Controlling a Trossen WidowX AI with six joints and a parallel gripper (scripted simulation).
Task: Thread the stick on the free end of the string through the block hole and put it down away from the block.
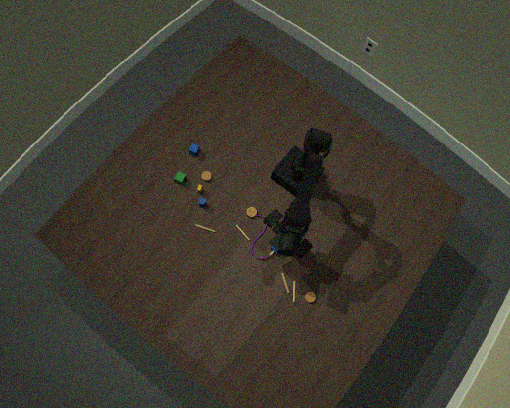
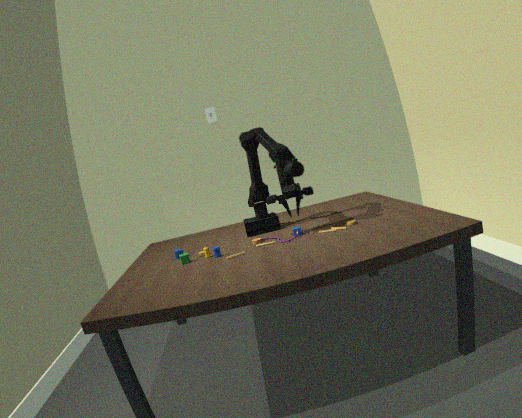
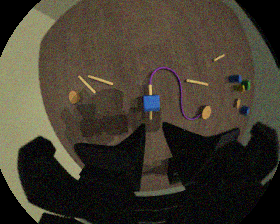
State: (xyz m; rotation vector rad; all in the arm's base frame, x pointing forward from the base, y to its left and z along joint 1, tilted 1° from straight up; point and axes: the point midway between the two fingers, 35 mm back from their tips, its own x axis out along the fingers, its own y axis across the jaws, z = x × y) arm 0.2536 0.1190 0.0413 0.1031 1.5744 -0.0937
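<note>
The thin stick lies 60 mm below my gripper tip, 40 mm ahead of it and 10 mm to the right of it. The rest, counted from my gripper tip: green cube: 460 mm to the right, 60 mm below, 50 mm ahead; round wooden button: 170 mm to the right, 70 mm below, 30 mm behind; yellow block: 370 mm to the right, 50 mm below, 30 mm ahead.
</note>
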